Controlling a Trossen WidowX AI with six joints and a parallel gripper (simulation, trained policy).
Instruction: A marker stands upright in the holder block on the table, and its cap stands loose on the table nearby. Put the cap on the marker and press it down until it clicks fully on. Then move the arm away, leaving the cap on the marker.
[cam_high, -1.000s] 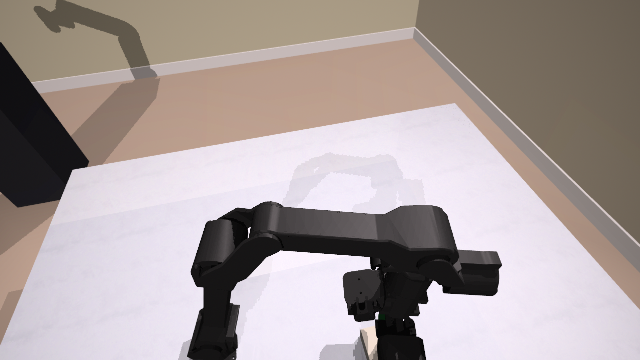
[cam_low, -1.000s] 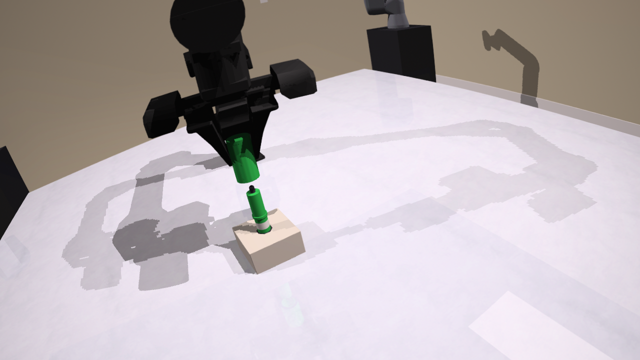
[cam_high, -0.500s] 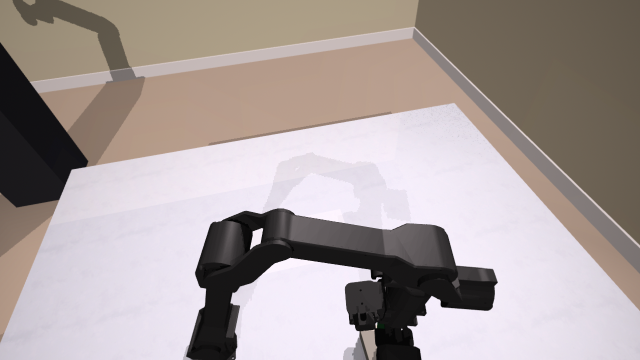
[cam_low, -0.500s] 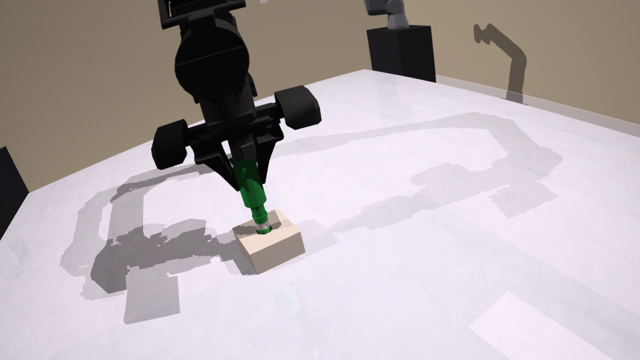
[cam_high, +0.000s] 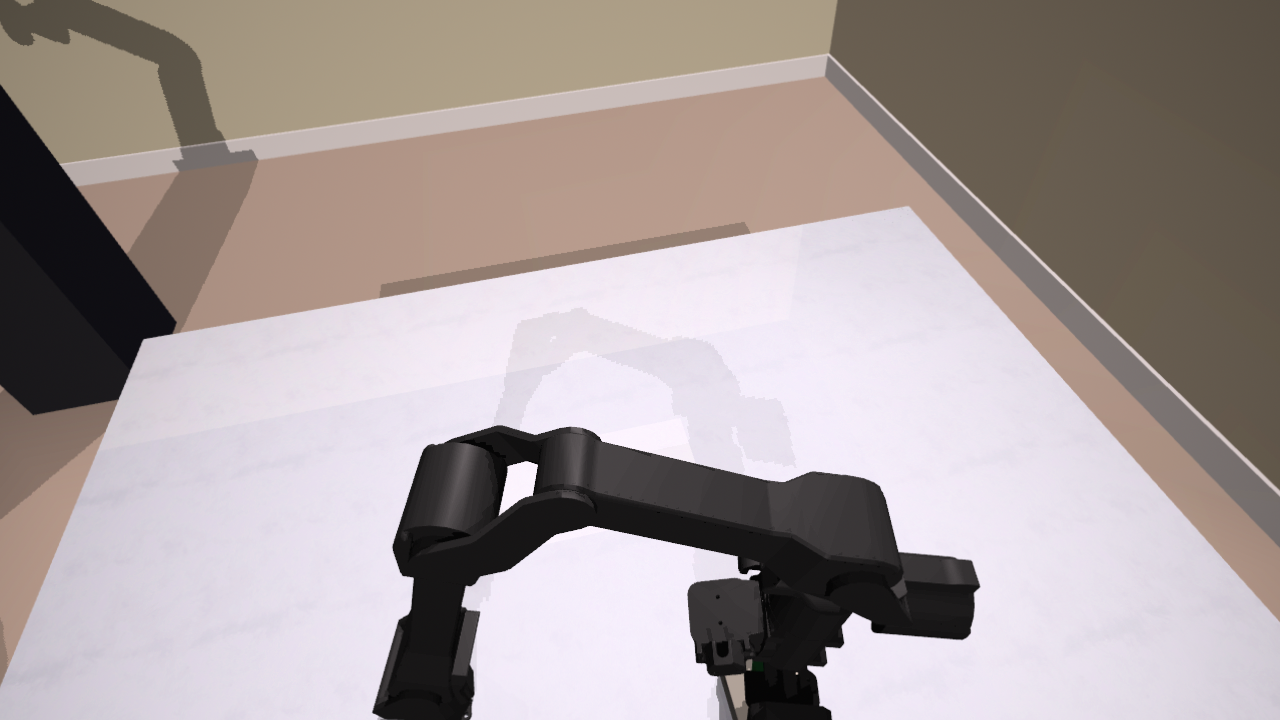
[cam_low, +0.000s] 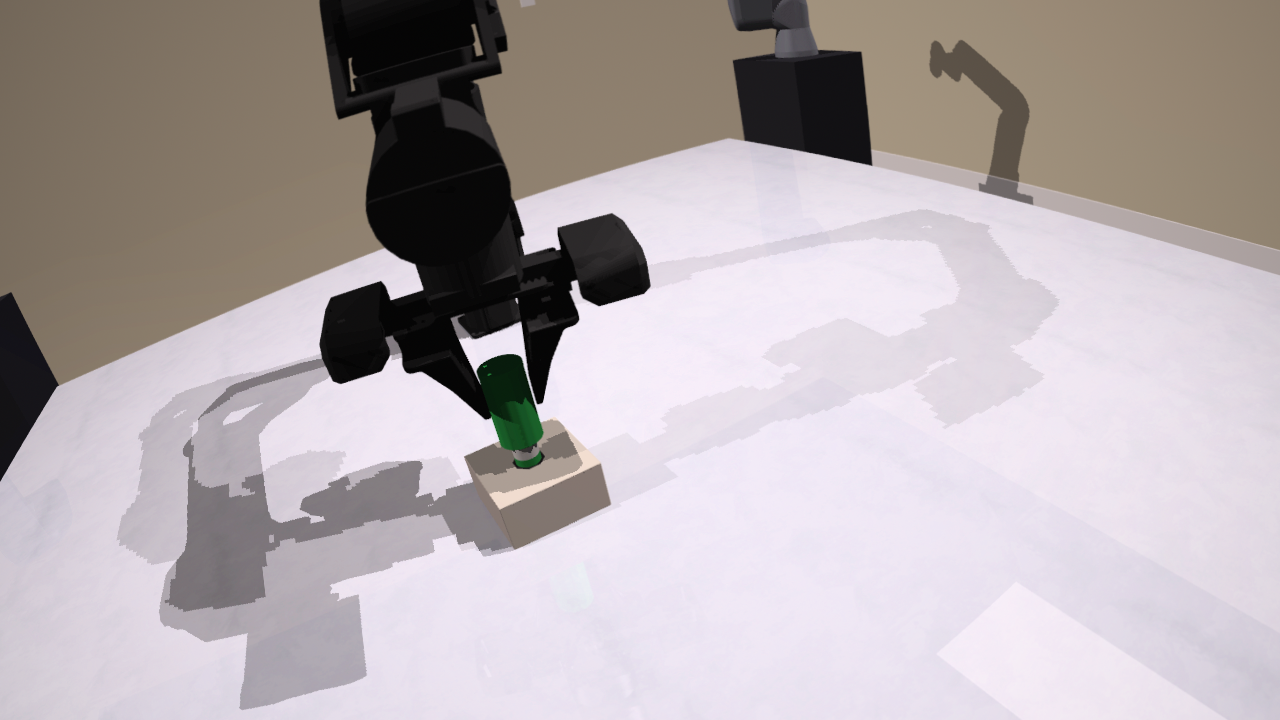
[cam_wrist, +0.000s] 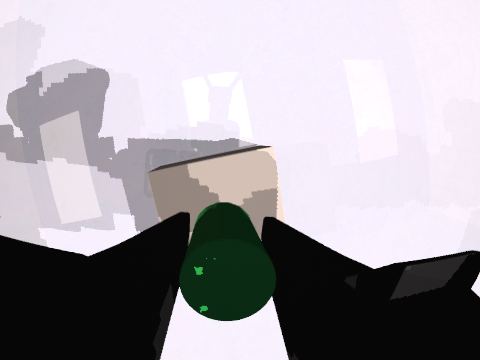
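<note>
The green cap lies 1 cm ahead of my gripper tip and 1 cm above it. Also, from my gripper tip: beige holder block: 1 cm ahead, 5 cm below.
</note>
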